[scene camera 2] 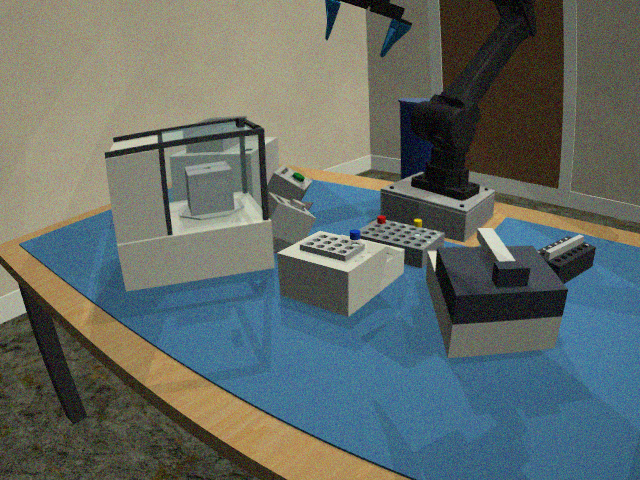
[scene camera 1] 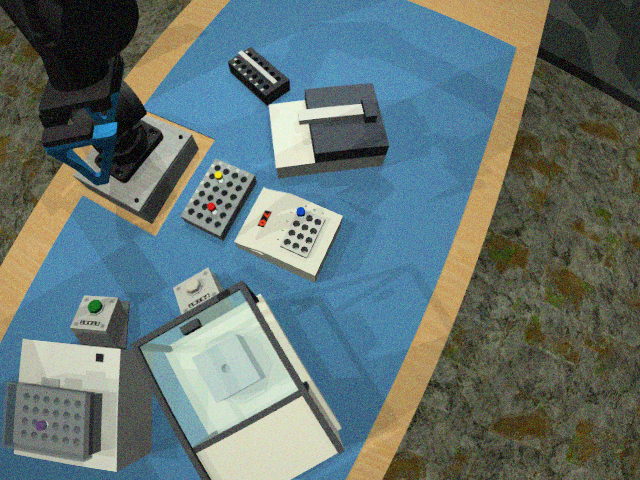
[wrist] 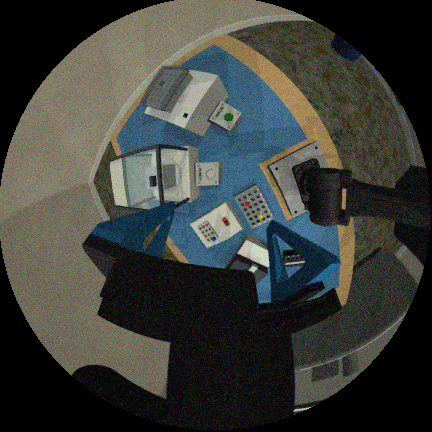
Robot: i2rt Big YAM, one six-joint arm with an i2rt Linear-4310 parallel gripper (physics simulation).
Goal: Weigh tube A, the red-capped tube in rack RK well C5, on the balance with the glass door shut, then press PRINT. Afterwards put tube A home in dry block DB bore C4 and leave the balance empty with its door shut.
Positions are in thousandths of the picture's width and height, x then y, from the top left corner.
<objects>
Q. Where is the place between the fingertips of the gripper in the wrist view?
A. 520, 501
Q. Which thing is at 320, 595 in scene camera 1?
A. A PRINT button.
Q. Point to a glass-box balance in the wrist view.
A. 404, 381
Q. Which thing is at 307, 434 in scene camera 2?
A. A glass-box balance.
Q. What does the gripper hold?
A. Nothing.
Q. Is the gripper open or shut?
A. Open.
</objects>
